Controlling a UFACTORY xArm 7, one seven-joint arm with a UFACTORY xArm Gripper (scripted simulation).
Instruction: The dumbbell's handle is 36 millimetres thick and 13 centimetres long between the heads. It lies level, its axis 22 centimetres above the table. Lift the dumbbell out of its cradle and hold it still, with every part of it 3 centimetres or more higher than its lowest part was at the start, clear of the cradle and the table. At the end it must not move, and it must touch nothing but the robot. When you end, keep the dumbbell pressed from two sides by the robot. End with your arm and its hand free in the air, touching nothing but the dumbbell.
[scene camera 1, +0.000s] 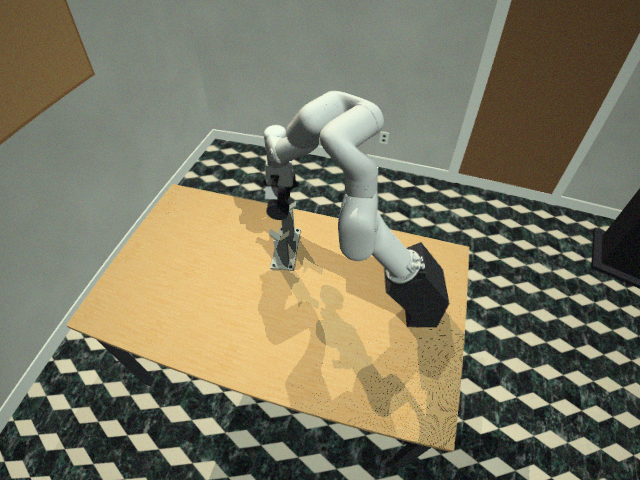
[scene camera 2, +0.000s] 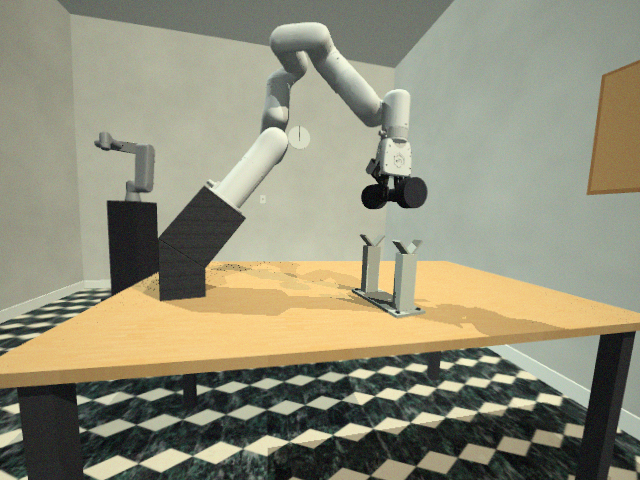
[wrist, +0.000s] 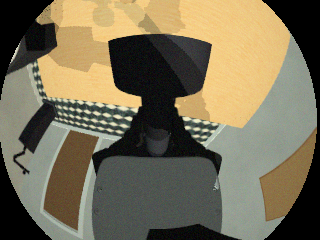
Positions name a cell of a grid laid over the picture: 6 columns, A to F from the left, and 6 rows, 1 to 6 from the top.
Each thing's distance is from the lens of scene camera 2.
gripper (scene camera 2: D3): 0.76 m
black dumbbell (scene camera 2: D3): 0.68 m
